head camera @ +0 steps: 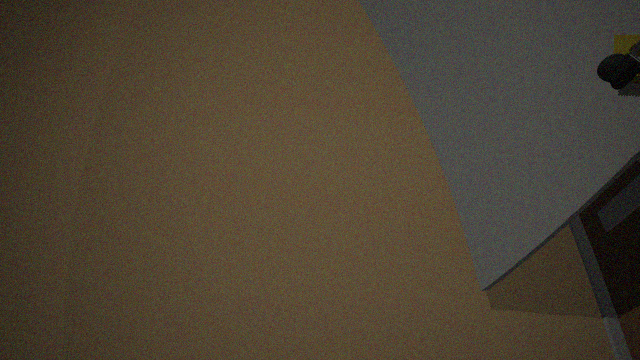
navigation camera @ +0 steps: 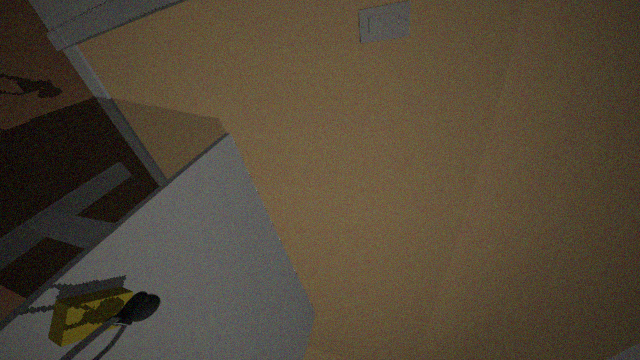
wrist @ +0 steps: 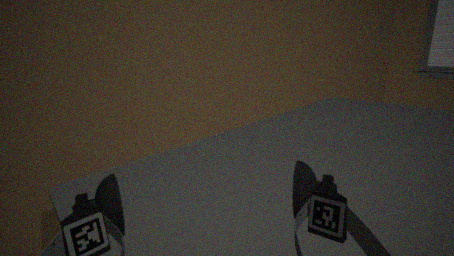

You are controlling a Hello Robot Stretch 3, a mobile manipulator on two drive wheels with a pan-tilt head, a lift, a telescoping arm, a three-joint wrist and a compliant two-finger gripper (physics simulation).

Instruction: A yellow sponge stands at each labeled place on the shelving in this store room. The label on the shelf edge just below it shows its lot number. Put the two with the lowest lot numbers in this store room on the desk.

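Places are measured from the robot's base along level axes (x ahead, y left, z up), in millimetres.
Pixels of known places: gripper, between the fingertips: (head camera: 593, 20) (navigation camera: 156, 338).
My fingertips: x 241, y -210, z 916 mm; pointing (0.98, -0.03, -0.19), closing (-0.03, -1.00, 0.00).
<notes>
For each thing: its top centre in the pictures, then the offset to it from my fingertips. Level surfaces: height alone.
- yellow sponge, centre of its top: (navigation camera: 101, 316) dx -2, dy -6, dz -151 mm
- light grey desk, height of its surface: dz -196 mm
- light plate, centre of its top: (navigation camera: 410, 18) dx +323, dy +608, dz +361 mm
- brown floor, height of its surface: dz -916 mm
A yellow sponge (head camera: 625, 43) (navigation camera: 75, 315) lies on the light grey desk (head camera: 475, 125) (navigation camera: 225, 240) (wrist: 225, 160), near the desk's edge in the navigation view, with shadows across it. Its lot number cannot be read here. My gripper (head camera: 618, 70) (navigation camera: 141, 307) (wrist: 209, 187) is open, its fingers wide apart with bare desk top showing between them in the wrist view. In the navigation view the dark fingertips are above the desk, overlapping one end of the sponge. The sponge does not show in the wrist view. The shelving and its labels do not show.
A tan wall (head camera: 250, 175) (navigation camera: 425, 175) (wrist: 150, 75) stands beyond the desk. A light plate (navigation camera: 385, 22) is on the wall. A window (wrist: 442, 35) shows at upper right in the wrist view. A grey baseboard (navigation camera: 127, 132) meets the brown floor (navigation camera: 45, 110).
</notes>
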